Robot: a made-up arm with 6 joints.
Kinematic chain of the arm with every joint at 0, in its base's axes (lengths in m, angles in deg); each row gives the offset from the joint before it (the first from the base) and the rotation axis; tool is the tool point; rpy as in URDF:
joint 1: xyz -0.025 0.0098 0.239 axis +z
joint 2: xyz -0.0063 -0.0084 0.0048 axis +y
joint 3: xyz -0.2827 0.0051 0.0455 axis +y
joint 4: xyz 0.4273 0.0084 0.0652 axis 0.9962 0 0.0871
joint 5: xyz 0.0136 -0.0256 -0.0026 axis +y
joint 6: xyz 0.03 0.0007 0.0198 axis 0.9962 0 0.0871
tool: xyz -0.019 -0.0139 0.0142 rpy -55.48 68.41 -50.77
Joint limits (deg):
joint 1: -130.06..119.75
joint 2: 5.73..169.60
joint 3: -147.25..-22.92
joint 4: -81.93..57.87
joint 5: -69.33..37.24
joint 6: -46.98..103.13
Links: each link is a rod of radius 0.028 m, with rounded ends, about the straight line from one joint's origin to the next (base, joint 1, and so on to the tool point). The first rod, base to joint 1, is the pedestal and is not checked.
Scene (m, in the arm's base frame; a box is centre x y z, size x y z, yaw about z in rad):
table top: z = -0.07
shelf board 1: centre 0.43 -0.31 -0 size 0.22 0.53 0.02 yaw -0.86
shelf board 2: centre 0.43 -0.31 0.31 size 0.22 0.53 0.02 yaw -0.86
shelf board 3: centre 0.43 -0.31 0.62 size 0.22 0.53 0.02 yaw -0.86
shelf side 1: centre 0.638 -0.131 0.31 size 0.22 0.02 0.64 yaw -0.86
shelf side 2: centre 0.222 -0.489 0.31 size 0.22 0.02 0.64 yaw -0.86
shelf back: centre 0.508 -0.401 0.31 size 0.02 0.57 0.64 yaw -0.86
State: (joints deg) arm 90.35 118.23 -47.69 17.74 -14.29 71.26
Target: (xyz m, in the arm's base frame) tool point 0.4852 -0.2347 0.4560
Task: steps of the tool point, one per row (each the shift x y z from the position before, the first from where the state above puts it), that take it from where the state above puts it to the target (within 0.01 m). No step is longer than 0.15 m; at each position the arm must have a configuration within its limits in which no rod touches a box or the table.
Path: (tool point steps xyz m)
1: 0.0988 0.0044 0.0492
2: 0.0998 -0.0284 0.0530
3: 0.0890 -0.0603 0.0558
4: 0.0670 -0.0870 0.0577
5: 0.0366 -0.1045 0.0587
6: 0.0017 -0.1104 0.0586
7: -0.0334 -0.1034 0.0575
8: 0.0427 -0.0385 0.0090
9: 0.0384 -0.0442 -0.0001
10: 0.0322 -0.0489 -0.0089

